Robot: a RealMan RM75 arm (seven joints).
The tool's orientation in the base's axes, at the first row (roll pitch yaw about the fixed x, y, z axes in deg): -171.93, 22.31, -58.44
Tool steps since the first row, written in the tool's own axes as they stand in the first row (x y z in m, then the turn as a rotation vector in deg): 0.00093, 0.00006, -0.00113, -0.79, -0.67, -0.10; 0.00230, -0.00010, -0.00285, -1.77, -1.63, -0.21; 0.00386, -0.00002, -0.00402, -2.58, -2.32, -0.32; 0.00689, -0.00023, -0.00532, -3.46, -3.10, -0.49; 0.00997, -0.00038, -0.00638, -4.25, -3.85, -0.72; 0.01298, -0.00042, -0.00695, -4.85, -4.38, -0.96; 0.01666, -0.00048, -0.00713, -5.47, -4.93, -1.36; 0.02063, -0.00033, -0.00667, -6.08, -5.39, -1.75; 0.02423, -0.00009, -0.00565, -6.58, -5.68, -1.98; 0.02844, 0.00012, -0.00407, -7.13, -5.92, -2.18; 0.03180, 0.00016, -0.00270, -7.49, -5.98, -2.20
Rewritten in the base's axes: 0.00049, -0.00121, 0.00067, 0.21, 0.90, 0.48; 0.00142, -0.00289, 0.00175, 0.58, 2.08, 1.08; 0.00220, -0.00462, 0.00222, 0.80, 3.00, 1.57; 0.00395, -0.00742, 0.00229, 1.06, 4.00, 2.16; 0.00565, -0.01019, 0.00211, 1.35, 4.89, 2.77; 0.00719, -0.01277, 0.00149, 1.54, 5.52, 3.29; 0.00904, -0.01571, 0.00027, 1.75, 6.11, 3.96; 0.01079, -0.01873, -0.00168, 1.89, 6.65, 4.61; 0.01225, -0.02128, -0.00401, 1.92, 7.09, 5.05; 0.01398, -0.02408, -0.00708, 1.88, 7.56, 5.47; 0.01547, -0.02621, -0.00962, 1.75, 7.87, 5.64
